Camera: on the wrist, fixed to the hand. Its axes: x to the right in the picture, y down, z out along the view.
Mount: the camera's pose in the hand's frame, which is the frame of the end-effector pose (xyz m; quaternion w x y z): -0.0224 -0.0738 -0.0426 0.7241 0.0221 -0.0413 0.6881
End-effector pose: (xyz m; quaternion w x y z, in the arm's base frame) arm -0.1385 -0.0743 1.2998 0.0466 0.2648 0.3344 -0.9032
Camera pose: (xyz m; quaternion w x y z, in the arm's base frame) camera -0.1196 0.0074 1.3269 0.6632 0.3856 0.0380 -0.6403
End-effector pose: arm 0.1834 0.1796 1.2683 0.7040 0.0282 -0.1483 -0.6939
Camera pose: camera 0.1226 0.1920 1.2057 0.9805 -0.0947 -0.1712 -0.0159
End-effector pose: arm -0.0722 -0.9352 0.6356 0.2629 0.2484 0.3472 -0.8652
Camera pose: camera -0.0914 -0.8519 0.6569 0.7946 0.3889 0.0505 -0.4635
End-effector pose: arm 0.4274 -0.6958 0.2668 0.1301 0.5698 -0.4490 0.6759
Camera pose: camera 0.4574 -0.6146 0.2830 0.4020 -0.1344 0.7076 -0.5653
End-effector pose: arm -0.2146 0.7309 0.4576 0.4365 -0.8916 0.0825 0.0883
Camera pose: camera -0.2162 0.7434 0.5448 0.2784 -0.5755 0.6571 0.3993
